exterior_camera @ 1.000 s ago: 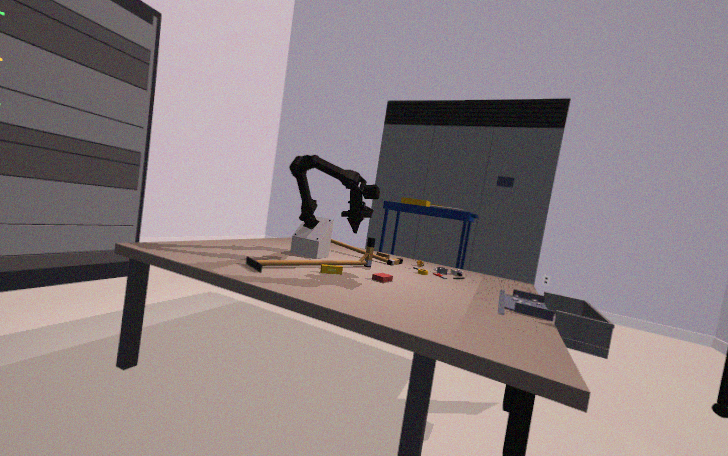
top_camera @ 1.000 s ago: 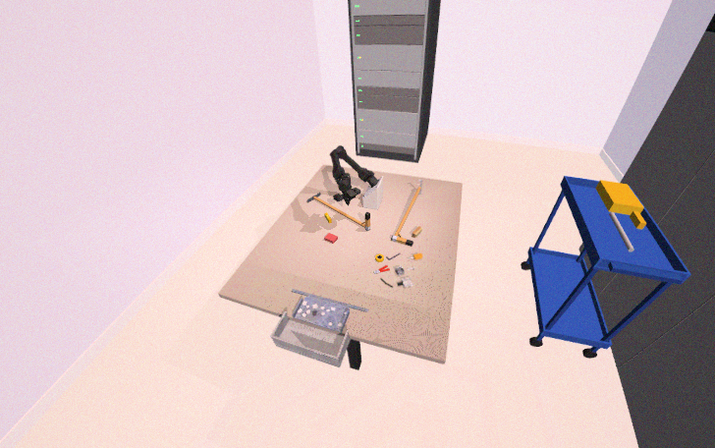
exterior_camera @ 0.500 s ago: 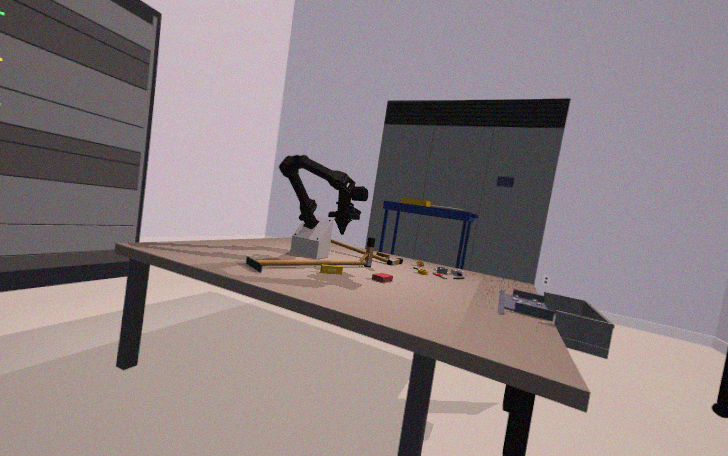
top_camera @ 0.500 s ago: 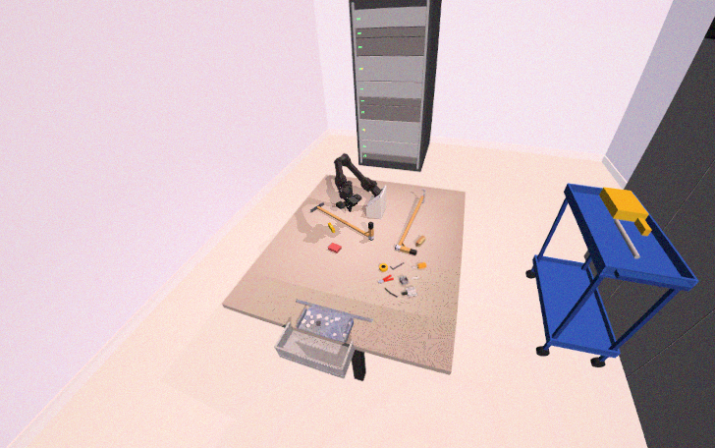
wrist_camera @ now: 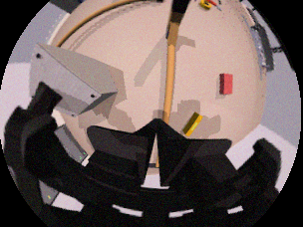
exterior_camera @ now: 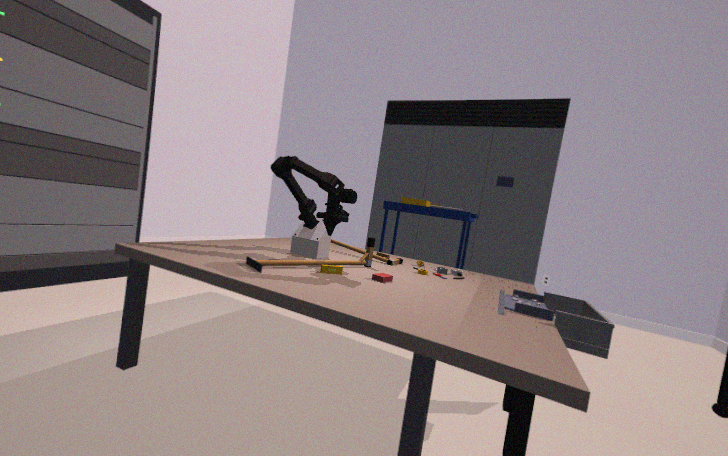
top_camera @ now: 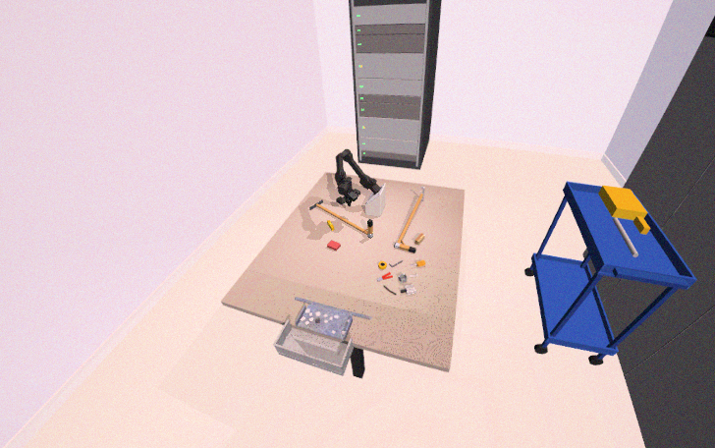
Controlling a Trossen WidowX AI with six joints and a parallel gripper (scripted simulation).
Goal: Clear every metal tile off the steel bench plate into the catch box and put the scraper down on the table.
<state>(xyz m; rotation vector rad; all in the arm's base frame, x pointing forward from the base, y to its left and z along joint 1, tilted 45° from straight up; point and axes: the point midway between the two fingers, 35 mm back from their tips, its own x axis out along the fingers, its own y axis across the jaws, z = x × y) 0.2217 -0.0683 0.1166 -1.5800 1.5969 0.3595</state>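
Now: the long scraper 70 mm below my gripper tip, 60 mm to the right of it and 20 mm ahead of it. Round my gripper tip: long orange tool 460 mm to the left, 150 mm behind, 100 mm below; then yellow block 120 mm ahead, 110 mm to the right, 110 mm below; then red block 290 mm ahead, 130 mm below, 10 mm to the left.
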